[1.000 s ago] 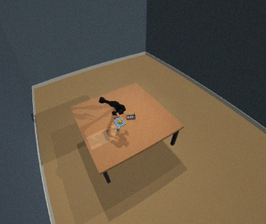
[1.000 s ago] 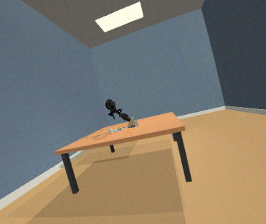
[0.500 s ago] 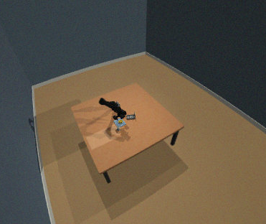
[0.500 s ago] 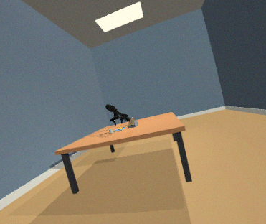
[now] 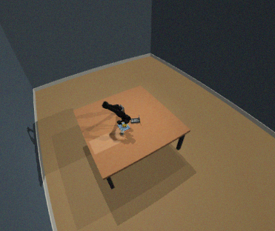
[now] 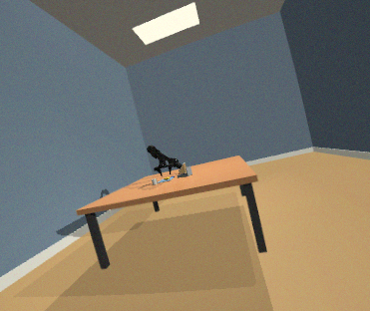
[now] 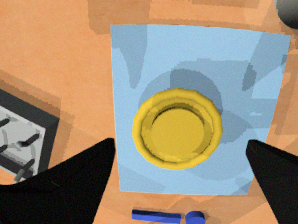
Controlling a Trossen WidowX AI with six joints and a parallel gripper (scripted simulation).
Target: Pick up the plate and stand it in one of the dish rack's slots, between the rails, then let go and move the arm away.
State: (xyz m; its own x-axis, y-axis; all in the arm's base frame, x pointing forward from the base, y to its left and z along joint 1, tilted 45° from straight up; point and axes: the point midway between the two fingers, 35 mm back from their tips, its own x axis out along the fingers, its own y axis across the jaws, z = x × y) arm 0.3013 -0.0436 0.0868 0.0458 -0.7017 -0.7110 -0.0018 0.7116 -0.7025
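My gripper tip is 3 cm above the yellow plate. From my gripper tip the other things lie so: dish rack: 1 cm behind, 18 cm to the left, 2 cm below; then blue spoon: 12 cm behind, 1 cm to the right, 4 cm below.
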